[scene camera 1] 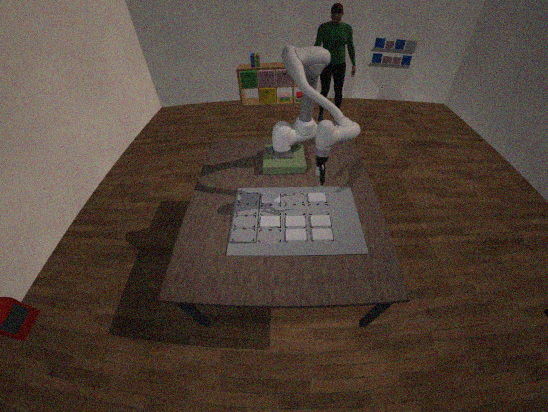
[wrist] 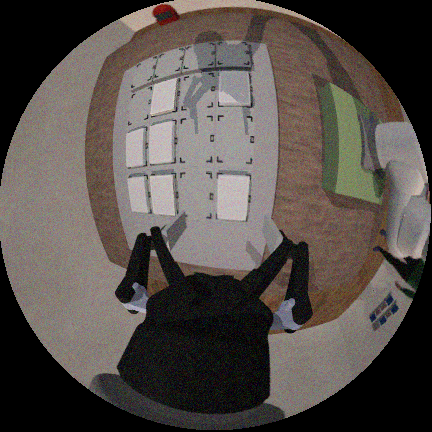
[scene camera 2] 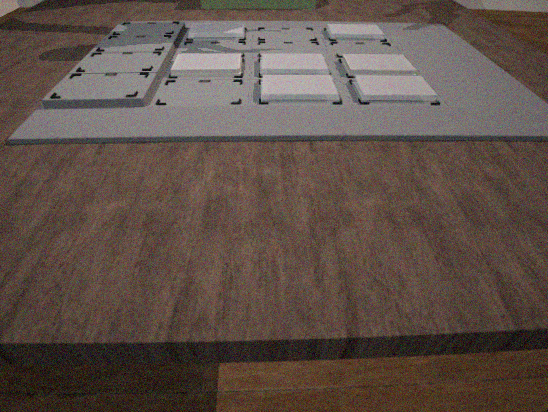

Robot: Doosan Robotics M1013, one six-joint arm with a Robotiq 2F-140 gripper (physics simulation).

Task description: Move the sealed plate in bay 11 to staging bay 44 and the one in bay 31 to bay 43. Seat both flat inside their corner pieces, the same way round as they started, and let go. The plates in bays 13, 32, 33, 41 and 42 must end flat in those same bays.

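Seen in the pictures: gripper, fingertip midpoint: [scene camera 1: 319, 181] [wrist: 223, 221]; arm's base, origin of the base link: [scene camera 1: 282, 152] [wrist: 372, 147].
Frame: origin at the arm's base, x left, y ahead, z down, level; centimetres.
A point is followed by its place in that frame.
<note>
My gripper [scene camera 1: 322, 181] @[x 23.2, y 50.4, z -11.0 cm] [wrist: 223, 221] @[x 23.2, y 50.4, z -11.0 cm] is open and empty, high above the back right of the board. Bay 11's white plate [scene camera 1: 317, 197] @[x 23.5, y 50.3, z 4.3 cm] [scene camera 2: 355, 32] @[x 22.8, y 52.3, z 4.3 cm] [wrist: 233, 197] @[x 23.1, y 49.2, z 4.3 cm] lies flat at the back right. Bay 31's plate [scene camera 1: 320, 220] @[x 22.8, y 71.1, z 4.3 cm] [scene camera 2: 381, 63] @[x 23.3, y 71.9, z 4.3 cm] [wrist: 163, 195] @[x 22.9, y 70.2, z 4.3 cm] lies flat in the third row. Bay 44 [scene camera 1: 244, 235] @[x -25.9, y 81.1, z 4.3 cm] [scene camera 2: 95, 86] @[x -27.6, y 80.8, z 4.3 cm] [wrist: 146, 73] @[x -23.9, y 78.4, z 4.3 cm], on the raised strip, and bay 43 [scene camera 1: 270, 235] @[x -9.7, y 80.5, z 5.7 cm] [scene camera 2: 200, 93] @[x -10.3, y 81.3, z 5.7 cm] [wrist: 138, 106] @[x -9.6, y 81.0, z 5.7 cm] hold no plate. Plates lie flat in bay 13 [scene camera 2: 216, 33] @[x -9.3, y 52.8, z 4.3 cm], bay 33 [scene camera 2: 207, 63] @[x -9.8, y 71.5, z 4.3 cm], bay 32 [scene camera 2: 293, 63] @[x 6.3, y 71.9, z 4.3 cm], bay 42 [scene camera 2: 298, 87] @[x 6.0, y 82.7, z 4.3 cm] and bay 41 [scene camera 2: 394, 88] @[x 22.2, y 83.2, z 4.3 cm].
The grey board [scene camera 1: 350, 235] @[x 40.6, y 82.8, z 5.7 cm] [scene camera 2: 480, 100] @[x 37.3, y 84.7, z 5.7 cm] lies on the wooden table [scene camera 1: 285, 280] @[x -1.4, y 110.5, z 6.7 cm] [scene camera 2: 280, 225] @[x 1.0, y 112.0, z 6.7 cm]. The arm's green base block [scene camera 1: 285, 164] @[x 2.1, y 17.4, z -0.5 cm] [wrist: 350, 150] @[x 5.4, y 14.9, z -0.4 cm] stands behind it. Arm shadows fall across the back left bays. A person [scene camera 1: 336, 40] stands behind the arm.
</note>
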